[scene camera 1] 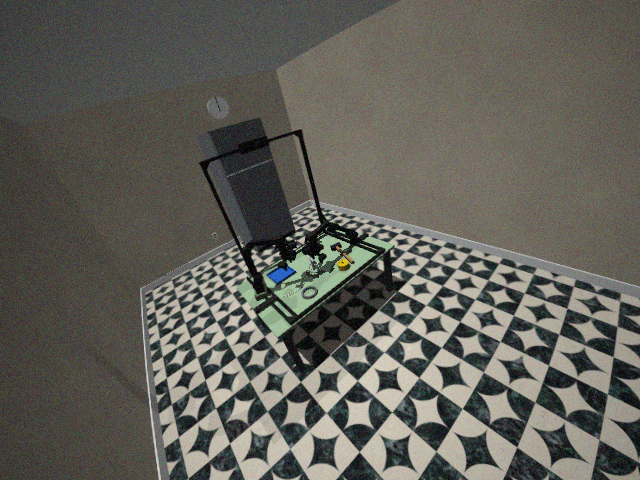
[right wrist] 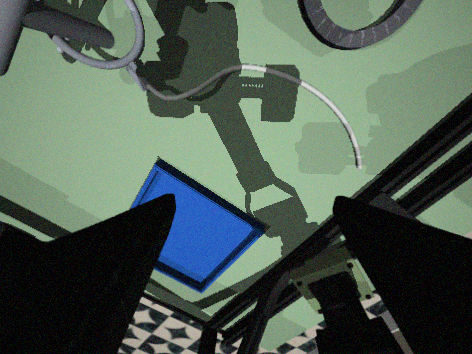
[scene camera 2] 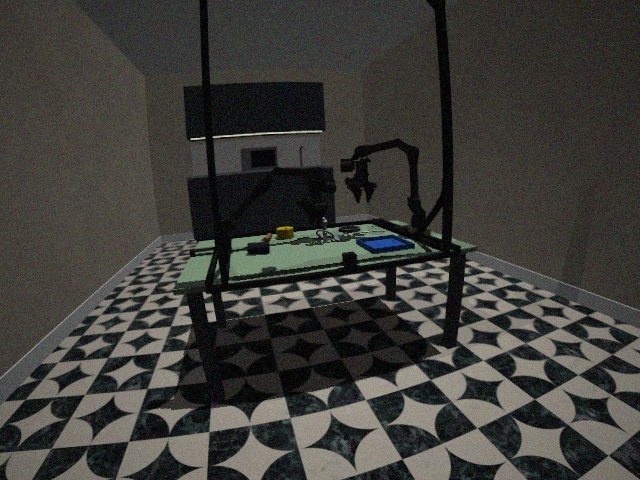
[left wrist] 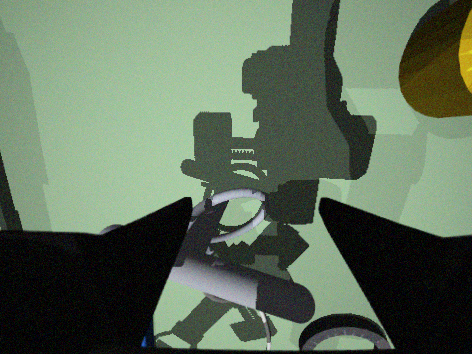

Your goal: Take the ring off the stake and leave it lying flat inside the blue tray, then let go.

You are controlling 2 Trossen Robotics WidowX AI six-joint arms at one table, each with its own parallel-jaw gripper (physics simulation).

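The light grey ring hangs around the side peg of the grey stake. The stake stands on the table near its middle. The blue tray lies flat and empty, to the right of the stake in scene camera 2. My left gripper is open and empty above the ring and stake; the ring shows between and below its fingers. My right gripper is open and empty, high above the table near the tray.
A dark, thicker ring lies flat on the table. A white cable curves between it and the tray. A yellow round object and a hammer lie on the left gripper's side. Black frame rails edge the table.
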